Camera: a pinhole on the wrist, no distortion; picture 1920 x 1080 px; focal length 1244.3 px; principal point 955.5 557.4 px. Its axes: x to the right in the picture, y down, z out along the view. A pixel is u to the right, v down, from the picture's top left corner.
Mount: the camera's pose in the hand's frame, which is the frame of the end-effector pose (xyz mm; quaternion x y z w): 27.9 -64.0 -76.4 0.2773 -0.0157 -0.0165 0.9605
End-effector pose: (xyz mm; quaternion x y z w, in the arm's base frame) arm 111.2 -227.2 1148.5 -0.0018 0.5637 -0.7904 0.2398
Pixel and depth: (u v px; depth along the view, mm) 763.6 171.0 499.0
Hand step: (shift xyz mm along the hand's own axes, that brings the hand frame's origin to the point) -72.2 -457.5 261.4
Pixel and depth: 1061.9 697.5 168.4
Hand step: 36.1 -138.2 76.4
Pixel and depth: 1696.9 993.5 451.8
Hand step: 282.7 -181.4 395.8
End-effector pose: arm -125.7 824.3 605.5 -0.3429 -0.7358 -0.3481 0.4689
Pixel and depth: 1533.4 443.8 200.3
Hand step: 112.5 -189.8 85.2
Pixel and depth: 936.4 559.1 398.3
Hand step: 6.1 -275.3 260.6
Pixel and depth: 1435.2 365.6 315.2
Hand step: 135.8 -277.7 166.8
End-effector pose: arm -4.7 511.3 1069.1 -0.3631 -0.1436 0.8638 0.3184
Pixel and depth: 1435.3 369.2 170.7
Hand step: 86.3 -179.3 55.6
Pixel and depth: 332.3 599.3 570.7
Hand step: -279.6 -339.9 410.5
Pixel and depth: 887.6 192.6 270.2
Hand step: 0.7 -274.2 109.6
